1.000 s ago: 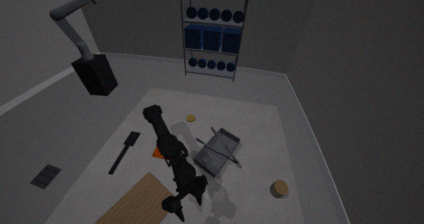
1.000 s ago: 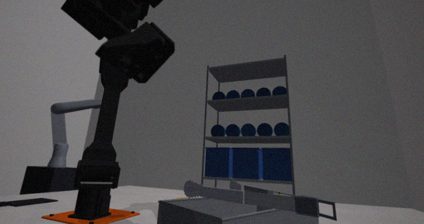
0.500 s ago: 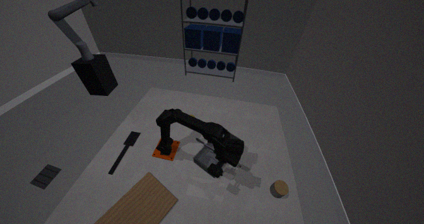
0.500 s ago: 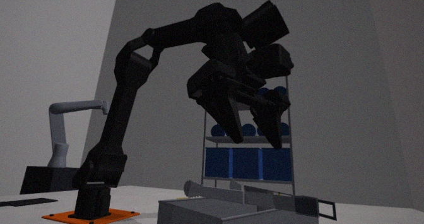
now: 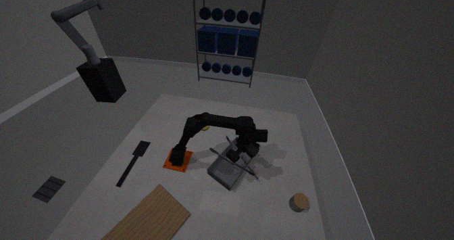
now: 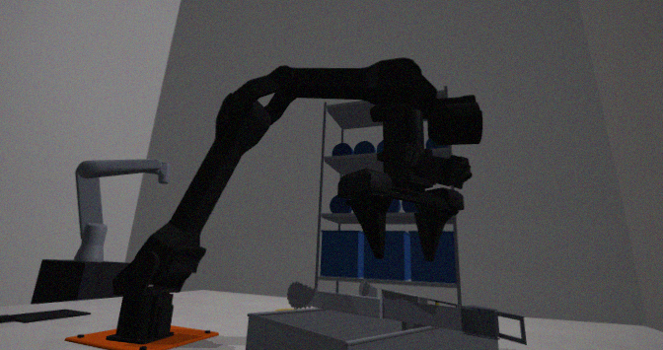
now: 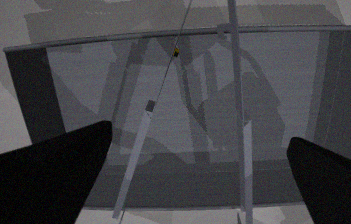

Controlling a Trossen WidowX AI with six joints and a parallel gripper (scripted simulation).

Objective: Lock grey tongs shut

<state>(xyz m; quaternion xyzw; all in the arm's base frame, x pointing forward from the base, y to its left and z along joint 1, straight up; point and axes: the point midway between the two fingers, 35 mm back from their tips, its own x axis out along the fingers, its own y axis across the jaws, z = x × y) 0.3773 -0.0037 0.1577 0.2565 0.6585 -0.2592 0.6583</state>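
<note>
My gripper tip is 40 mm short of the yellow piece, 10 mm to the left of it and 60 mm above it. Also, from my gripper tip: yellow disc 250 mm behind, 310 mm to the left, 120 mm below; then wooden board 440 mm behind, 360 mm to the right, 120 mm below; then grey roasting tin 30 mm behind, 20 mm to the left, 100 mm below.
</note>
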